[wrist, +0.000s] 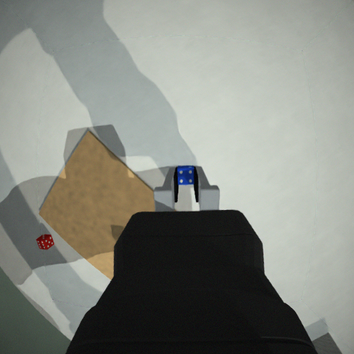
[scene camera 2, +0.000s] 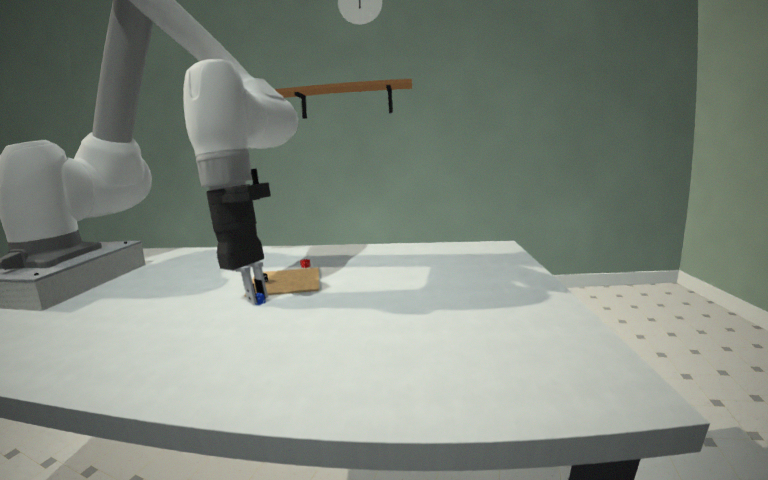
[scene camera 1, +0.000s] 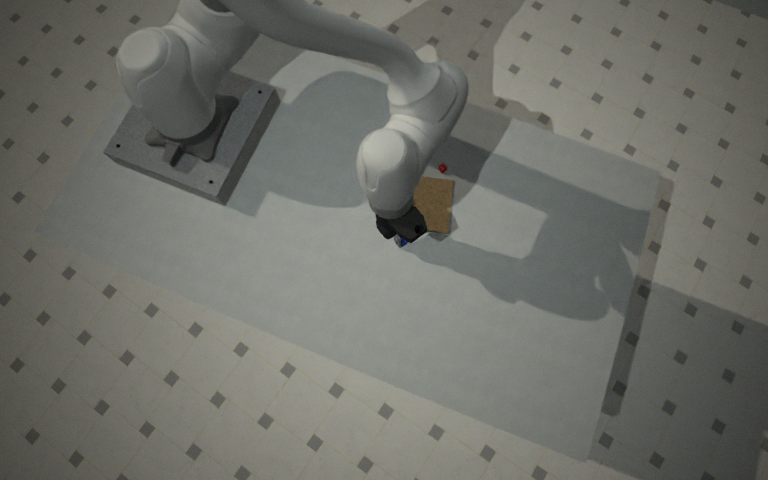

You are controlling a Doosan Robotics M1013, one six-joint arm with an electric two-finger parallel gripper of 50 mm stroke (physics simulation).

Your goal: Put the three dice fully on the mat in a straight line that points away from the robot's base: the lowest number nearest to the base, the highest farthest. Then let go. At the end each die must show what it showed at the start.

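Places are measured from the arm's base along level axes (x ahead, y left, z up), in millimetres.
Where they show: gripper, fingertip midpoint: (scene camera 2: 257,299) (scene camera 1: 402,241); arm's base, origin of the base link: (scene camera 2: 49,257) (scene camera 1: 192,121).
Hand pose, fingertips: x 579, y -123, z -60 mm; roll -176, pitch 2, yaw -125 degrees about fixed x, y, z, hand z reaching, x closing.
Observation:
Each offset is from my fingertips to the top centre of the thing. Level surfaces: height alone.
My gripper (scene camera 1: 399,241) (scene camera 2: 258,297) (wrist: 185,177) is shut on the blue die @[dy -2, dx +3, dz +11 mm] (scene camera 1: 403,242) (scene camera 2: 260,300) (wrist: 185,175), at or just above the table beside the mat. The blue die's upper face shows four pips. The brown square mat @[dy +109, dx +20, dz -1 mm] (scene camera 1: 438,204) (scene camera 2: 297,281) (wrist: 95,190) is partly covered by the arm or gripper in each view. The black die @[dy +103, dx -24, dz +15 mm] (scene camera 2: 265,277) stands on the mat, partly behind a finger in scene camera 2; the gripper body seems to hide it in the wrist view. The red die @[dy +212, dx +43, dz +11 mm] (scene camera 1: 442,168) (scene camera 2: 305,263) (wrist: 45,242) lies on the table off the mat's far side; its upper number is too small to read surely.
The robot's base stands on a grey block (scene camera 1: 243,152) (scene camera 2: 96,277) at the left of the pale table @[dz -5 mm] (scene camera 1: 339,294) (scene camera 2: 368,362). Shadows of the arm cross the table and mat. A wall shelf (scene camera 2: 351,87) hangs behind, far above the table.

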